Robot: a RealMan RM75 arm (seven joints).
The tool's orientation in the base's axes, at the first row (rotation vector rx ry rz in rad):
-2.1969, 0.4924, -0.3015
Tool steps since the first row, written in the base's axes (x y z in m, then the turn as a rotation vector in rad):
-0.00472, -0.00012, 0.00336, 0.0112, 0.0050, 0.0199
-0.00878, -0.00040, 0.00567, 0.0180, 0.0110, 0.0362
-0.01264, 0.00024, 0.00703, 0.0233, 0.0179, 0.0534
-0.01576, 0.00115, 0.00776, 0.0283, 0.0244, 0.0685
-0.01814, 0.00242, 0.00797, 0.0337, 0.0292, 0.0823
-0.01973, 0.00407, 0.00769, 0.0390, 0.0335, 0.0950
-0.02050, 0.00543, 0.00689, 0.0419, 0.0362, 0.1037
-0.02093, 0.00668, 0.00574, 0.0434, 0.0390, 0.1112
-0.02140, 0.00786, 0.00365, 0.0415, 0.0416, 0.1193
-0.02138, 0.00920, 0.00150, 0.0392, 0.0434, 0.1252
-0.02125, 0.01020, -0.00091, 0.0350, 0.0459, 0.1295
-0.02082, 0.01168, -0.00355, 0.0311, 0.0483, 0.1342
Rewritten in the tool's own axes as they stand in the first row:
-0.00401, -0.00143, -0.00393, 0.0087, -0.0212, -0.0046
-0.00741, -0.00210, -0.00708, 0.0128, -0.0391, -0.0079
-0.01108, -0.00259, -0.00893, 0.0153, -0.0578, -0.0117
-0.01425, -0.00292, -0.00992, 0.0175, -0.0746, -0.0146
-0.01693, -0.00323, -0.01007, 0.0208, -0.0895, -0.0178
-0.01910, -0.00356, -0.00935, 0.0242, -0.1032, -0.0206
-0.02043, -0.00351, -0.00821, 0.0260, -0.1123, -0.0230
-0.02143, -0.00321, -0.00680, 0.0264, -0.1202, -0.0251
-0.02247, -0.00212, -0.00487, 0.0239, -0.1275, -0.0290
-0.02315, -0.00120, -0.00261, 0.0214, -0.1327, -0.0323
-0.02359, 0.00010, -0.00039, 0.0167, -0.1364, -0.0348
-0.02398, 0.00123, 0.00242, 0.0123, -0.1405, -0.0375

